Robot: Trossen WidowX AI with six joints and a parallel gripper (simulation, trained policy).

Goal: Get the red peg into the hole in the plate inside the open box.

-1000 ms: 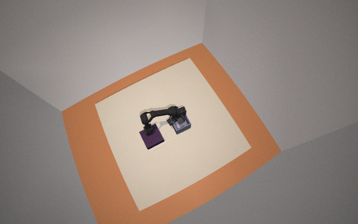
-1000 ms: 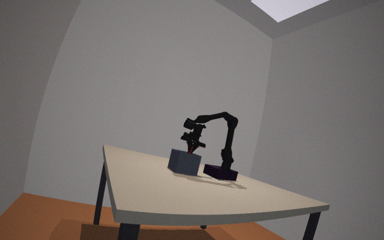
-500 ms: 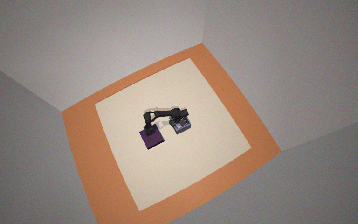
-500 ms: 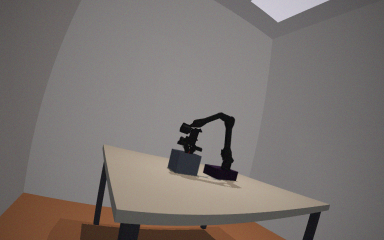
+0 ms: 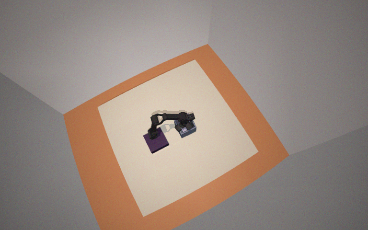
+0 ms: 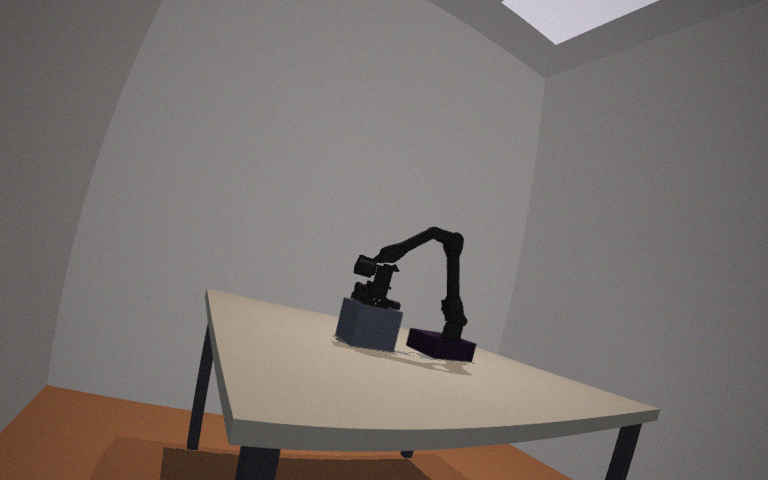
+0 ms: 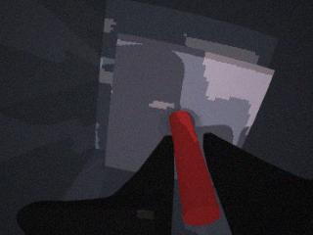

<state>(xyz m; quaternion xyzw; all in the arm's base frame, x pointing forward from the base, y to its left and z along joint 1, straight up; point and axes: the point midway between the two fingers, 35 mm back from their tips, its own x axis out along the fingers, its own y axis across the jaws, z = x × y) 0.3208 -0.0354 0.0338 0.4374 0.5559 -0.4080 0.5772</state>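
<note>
The red peg lies 1 cm above my gripper tip. From my gripper tip the other things lie so: pale plate 2 cm below.
</note>
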